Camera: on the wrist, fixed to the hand. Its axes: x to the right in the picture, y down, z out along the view.
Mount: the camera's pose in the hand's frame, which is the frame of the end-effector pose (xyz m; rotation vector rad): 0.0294 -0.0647 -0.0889 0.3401 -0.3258 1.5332
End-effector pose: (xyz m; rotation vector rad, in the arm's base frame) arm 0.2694 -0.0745 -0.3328 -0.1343 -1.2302 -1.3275
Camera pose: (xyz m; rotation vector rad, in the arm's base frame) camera 0.2650 -0.1759 -0.3842 -0.8676 -1.1103 0.2448
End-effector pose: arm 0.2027 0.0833 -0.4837 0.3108 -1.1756 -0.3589
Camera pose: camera 0.2886 0.0168 -0.5177 -0.4174 -1.4647 1.1708
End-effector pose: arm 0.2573 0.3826 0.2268 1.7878 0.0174 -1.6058
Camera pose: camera 0.3106 0.4628 0.1661 1.0568 -1.4518 -0.6740
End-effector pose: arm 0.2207 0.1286 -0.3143 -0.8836 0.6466 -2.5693
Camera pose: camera 0.1304 0.1964 -0.3287 -0.3526 0.4448 -1.0632
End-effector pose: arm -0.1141 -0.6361 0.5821 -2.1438 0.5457 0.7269
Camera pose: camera -0.0261 -0.6721 0.6446 -0.9258 1.9630 1.5387
